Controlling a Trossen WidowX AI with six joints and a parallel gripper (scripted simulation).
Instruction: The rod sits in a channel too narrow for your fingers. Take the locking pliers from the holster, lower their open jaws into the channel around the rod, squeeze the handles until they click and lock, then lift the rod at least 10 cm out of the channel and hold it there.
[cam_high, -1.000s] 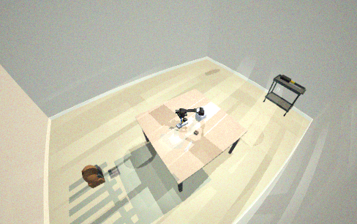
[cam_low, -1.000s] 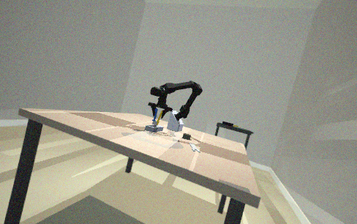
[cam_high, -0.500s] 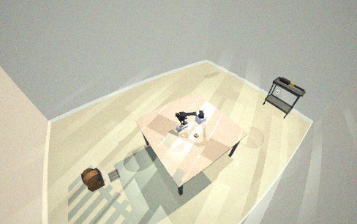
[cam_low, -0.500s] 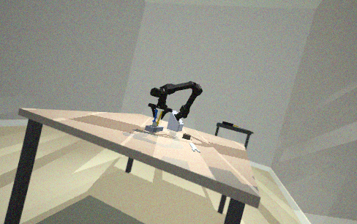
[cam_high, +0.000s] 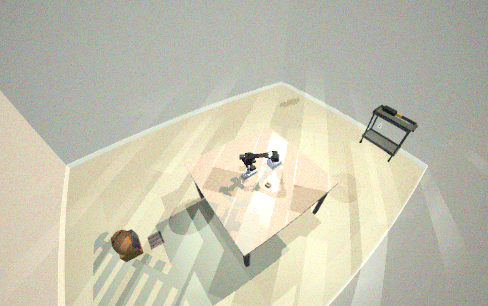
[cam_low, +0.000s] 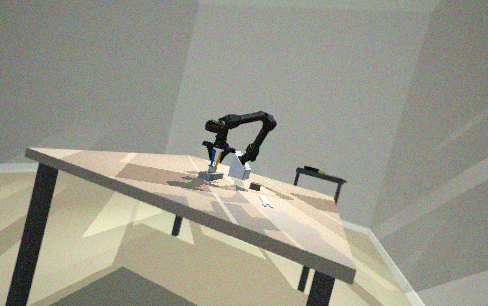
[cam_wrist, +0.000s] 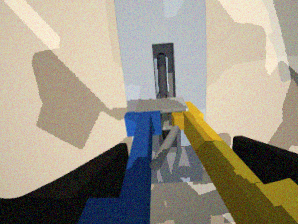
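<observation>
Right now the grey link bar is 10 mm to the right of my gripper tip. The rest, counted from my gripper tip: rod 90 mm below, 10 mm to the right; channel block 80 mm below, 10 mm behind; yellow handle 20 mm to the left, 10 mm above.
</observation>
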